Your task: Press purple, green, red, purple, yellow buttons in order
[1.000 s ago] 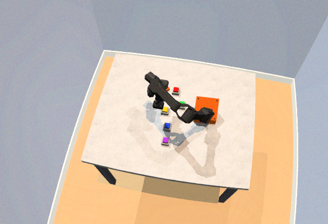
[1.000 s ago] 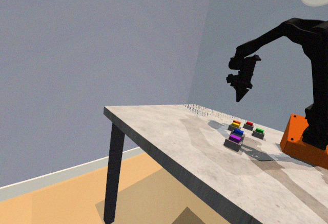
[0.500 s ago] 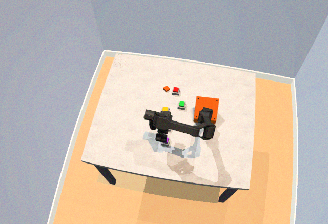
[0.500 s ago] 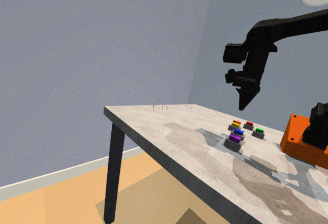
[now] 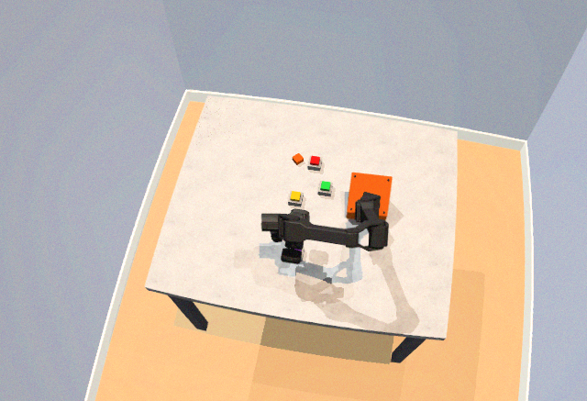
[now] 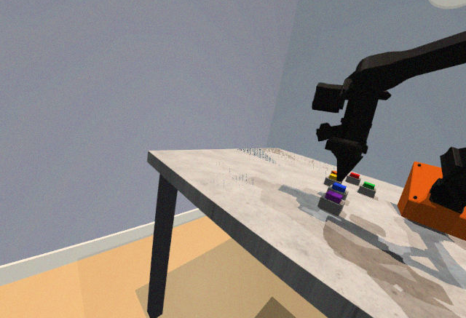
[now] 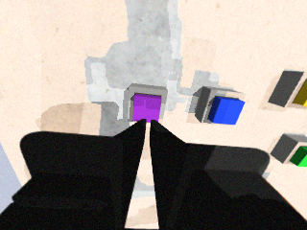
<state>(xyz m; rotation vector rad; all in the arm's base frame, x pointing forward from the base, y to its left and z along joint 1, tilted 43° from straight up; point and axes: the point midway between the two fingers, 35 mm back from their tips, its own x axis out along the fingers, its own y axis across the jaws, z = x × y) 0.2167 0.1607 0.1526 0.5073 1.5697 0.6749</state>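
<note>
My gripper tip is 40 mm above the purple button. From my gripper tip the other things lie so: green button: 40 mm behind, 280 mm to the right, 40 mm below; yellow button: 60 mm ahead, 210 mm to the right, 40 mm below; blue button: 10 mm ahead, 100 mm to the right, 40 mm below.
</note>
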